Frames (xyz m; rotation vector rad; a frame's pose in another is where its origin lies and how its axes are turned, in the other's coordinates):
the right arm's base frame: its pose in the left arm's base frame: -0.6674 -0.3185 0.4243 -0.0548 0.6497 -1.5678
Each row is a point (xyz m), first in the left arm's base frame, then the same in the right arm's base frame.
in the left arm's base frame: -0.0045 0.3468 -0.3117
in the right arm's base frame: -0.4473 0.9399 -0.5834
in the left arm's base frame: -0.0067 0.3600 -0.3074
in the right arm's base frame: -0.4607 0.9365 -0.5856
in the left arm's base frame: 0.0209 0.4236 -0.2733
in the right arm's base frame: -0.5351 0.9492 -0.5690
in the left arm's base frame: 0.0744 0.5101 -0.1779
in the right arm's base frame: -0.6553 0.9597 -0.4990
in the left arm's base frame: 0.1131 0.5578 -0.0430
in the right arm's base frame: -0.7512 0.9384 -0.3880
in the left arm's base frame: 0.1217 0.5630 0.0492
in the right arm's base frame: -0.7890 0.9067 -0.3095
